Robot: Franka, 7 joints.
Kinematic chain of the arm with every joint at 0, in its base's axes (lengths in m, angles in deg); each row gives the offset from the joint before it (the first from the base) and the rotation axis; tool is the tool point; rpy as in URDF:
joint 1: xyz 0 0 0.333 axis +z
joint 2: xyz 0 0 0 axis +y
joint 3: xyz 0 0 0.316 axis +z
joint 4: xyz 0.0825 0 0 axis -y
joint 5: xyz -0.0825 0 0.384 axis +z
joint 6: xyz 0 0 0 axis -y
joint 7: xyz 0.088 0 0 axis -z
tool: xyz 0 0 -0.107 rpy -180 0 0
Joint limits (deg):
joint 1: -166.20..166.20
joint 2: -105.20..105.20
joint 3: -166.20..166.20
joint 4: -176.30..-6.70
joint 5: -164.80..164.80
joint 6: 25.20..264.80
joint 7: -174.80..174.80
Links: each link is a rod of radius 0.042 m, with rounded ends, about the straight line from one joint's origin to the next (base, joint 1, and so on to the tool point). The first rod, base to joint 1, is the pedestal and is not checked.
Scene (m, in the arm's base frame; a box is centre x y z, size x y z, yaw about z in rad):
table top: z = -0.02
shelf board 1: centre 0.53 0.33 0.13 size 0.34 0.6 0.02 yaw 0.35
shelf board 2: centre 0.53 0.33 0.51 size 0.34 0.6 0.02 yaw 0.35
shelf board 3: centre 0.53 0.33 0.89 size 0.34 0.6 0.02 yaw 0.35
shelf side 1: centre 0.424 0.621 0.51 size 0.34 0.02 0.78 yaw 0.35
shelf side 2: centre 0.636 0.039 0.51 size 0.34 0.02 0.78 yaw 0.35
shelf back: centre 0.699 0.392 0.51 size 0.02 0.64 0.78 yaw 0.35
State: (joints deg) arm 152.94 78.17 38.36 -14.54 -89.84 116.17 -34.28
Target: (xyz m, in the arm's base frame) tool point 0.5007 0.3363 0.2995
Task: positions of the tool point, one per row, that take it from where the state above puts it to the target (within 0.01 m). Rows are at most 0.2 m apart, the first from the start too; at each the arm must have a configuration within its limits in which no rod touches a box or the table.
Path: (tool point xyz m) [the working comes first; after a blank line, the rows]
Joints at the target: 77.80 46.87 -39.23 -97.25 -67.62 70.13 -34.28
Straight joint move there: touches shelf side 1.

1: -0.7301 0.4059 0.3381
2: -0.6576 0.4770 0.3018
3: -0.5449 0.5488 0.2687
4: -0.3957 0.6017 0.2470
5: -0.2245 0.6162 0.2400
6: -0.0533 0.5805 0.2467
7: 0.0925 0.4950 0.2622
8: 0.1916 0.3735 0.2812
9: 0.2336 0.2388 0.2995
10: 0.3223 0.2785 0.2922
11: 0.4139 0.3101 0.2933
12: 0.5007 0.3363 0.2995

